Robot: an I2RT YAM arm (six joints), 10 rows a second.
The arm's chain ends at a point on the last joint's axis. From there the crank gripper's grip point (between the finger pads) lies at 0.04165 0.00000 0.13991 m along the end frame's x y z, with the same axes.
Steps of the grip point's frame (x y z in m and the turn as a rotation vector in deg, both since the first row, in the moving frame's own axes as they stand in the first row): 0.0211, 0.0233, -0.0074, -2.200, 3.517, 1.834; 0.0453, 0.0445, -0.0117, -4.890, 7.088, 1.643; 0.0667, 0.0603, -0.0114, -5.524, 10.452, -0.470; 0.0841, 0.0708, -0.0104, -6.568, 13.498, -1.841; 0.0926, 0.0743, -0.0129, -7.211, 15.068, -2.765; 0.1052, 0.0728, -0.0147, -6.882, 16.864, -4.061; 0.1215, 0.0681, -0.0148, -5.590, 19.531, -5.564; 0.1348, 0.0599, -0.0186, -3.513, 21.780, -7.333
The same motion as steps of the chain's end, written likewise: 0.0127, 0.0165, -0.0045, -2.200, 3.517, 1.834; 0.0286, 0.0314, -0.0049, -4.890, 7.088, 1.643; 0.0420, 0.0477, -0.0009, -5.524, 10.452, -0.470; 0.0524, 0.0574, 0.0040, -6.568, 13.498, -1.841; 0.0574, 0.0605, 0.0037, -7.211, 15.068, -2.765; 0.0660, 0.0614, 0.0042, -6.882, 16.864, -4.061; 0.0768, 0.0617, 0.0076, -5.590, 19.531, -5.564; 0.0858, 0.0606, 0.0069, -3.513, 21.780, -7.333
